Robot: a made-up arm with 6 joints.
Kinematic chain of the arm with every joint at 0, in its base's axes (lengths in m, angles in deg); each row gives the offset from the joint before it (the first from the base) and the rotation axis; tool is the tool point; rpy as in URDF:
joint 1: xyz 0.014 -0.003 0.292 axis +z
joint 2: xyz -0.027 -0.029 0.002 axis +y
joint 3: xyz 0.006 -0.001 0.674 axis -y
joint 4: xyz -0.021 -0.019 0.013 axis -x
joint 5: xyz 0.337 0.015 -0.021 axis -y
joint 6: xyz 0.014 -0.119 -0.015 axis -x
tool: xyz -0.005 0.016 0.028 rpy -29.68 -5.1 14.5
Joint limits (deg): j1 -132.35..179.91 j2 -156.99..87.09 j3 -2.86..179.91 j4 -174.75..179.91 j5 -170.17..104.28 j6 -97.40..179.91
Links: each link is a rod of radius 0.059 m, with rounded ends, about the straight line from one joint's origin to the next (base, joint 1, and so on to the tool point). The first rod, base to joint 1, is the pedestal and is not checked.
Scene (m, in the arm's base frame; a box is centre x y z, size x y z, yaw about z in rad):
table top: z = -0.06
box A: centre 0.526 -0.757 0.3 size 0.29 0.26 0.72 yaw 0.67
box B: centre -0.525 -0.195 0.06 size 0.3 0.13 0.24 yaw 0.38
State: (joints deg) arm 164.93 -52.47 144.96 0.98 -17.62 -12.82
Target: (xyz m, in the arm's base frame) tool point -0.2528 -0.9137 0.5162
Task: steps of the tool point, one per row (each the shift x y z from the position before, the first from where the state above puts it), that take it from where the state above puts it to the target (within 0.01 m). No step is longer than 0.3 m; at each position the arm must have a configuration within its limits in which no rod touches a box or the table.
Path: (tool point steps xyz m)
1: -0.0606 0.0893 0.2149
2: -0.1340 0.0833 0.1951
3: -0.1980 0.0589 0.1532
4: 0.1065 -0.1471 -0.0568
5: 0.0518 -0.1859 -0.0662
6: -0.0141 -0.2035 -0.0745
7: -0.0832 -0.1974 -0.0817
8: -0.1472 -0.1676 -0.0876
9: -0.1978 -0.1177 -0.0923
10: -0.2295 -0.0534 -0.0956
11: -0.2384 0.0179 -0.0973

